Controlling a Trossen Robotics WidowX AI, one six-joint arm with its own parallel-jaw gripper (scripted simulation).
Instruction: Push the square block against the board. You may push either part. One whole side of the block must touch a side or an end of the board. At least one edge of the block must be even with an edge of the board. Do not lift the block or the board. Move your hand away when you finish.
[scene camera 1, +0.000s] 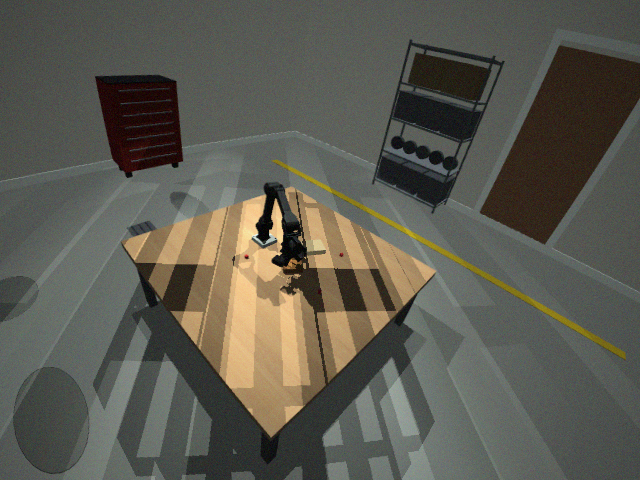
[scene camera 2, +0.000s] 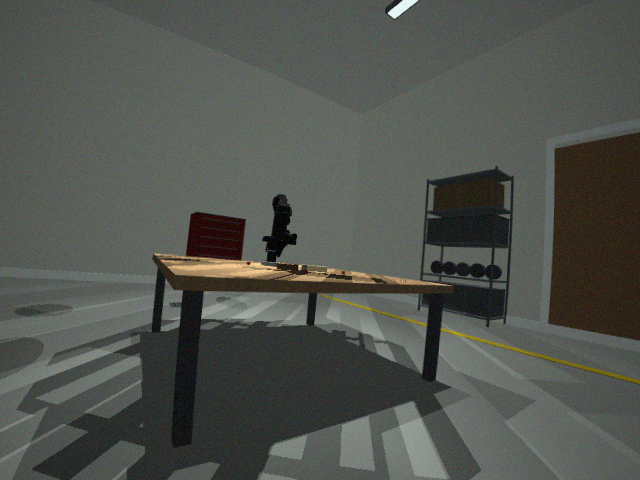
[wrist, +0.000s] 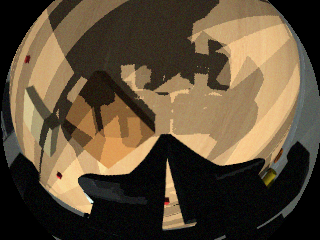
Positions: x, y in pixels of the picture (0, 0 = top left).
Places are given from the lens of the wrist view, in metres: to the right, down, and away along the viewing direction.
my gripper (wrist: 165, 138): 0.00, 0.02, 0.10
square block (wrist: 108, 124): -0.06, 0.01, 0.13
board (wrist: 44, 127): -0.22, 0.02, 0.12
The marked spots on the board and the square block are 0.16 m apart.
